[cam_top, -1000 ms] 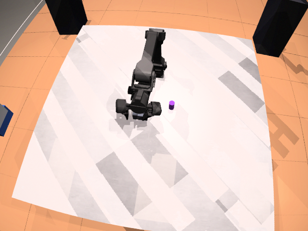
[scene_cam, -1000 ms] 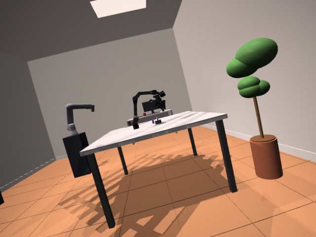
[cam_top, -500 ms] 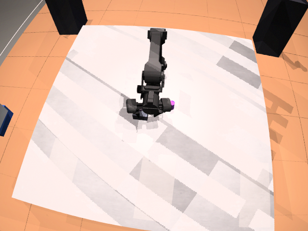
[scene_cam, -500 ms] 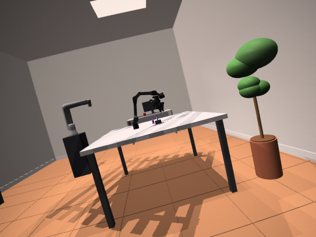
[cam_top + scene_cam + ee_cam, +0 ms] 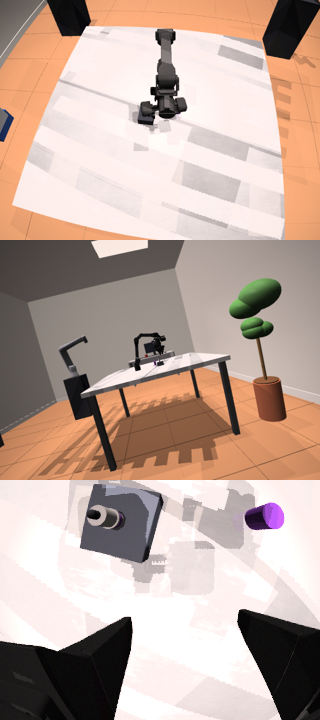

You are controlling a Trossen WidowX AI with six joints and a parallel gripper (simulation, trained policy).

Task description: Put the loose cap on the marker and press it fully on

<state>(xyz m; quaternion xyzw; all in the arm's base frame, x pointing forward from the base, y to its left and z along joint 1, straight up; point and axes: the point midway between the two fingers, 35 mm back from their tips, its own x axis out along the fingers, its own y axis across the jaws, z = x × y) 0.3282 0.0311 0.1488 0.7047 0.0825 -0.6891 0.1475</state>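
Now: the purple cap 10 cm behind my gripper tip, 9 cm below it and 7 cm to the left of it. Also, from my gripper tip: grey holder block 9 cm below, 8 cm to the right, 5 cm behind.
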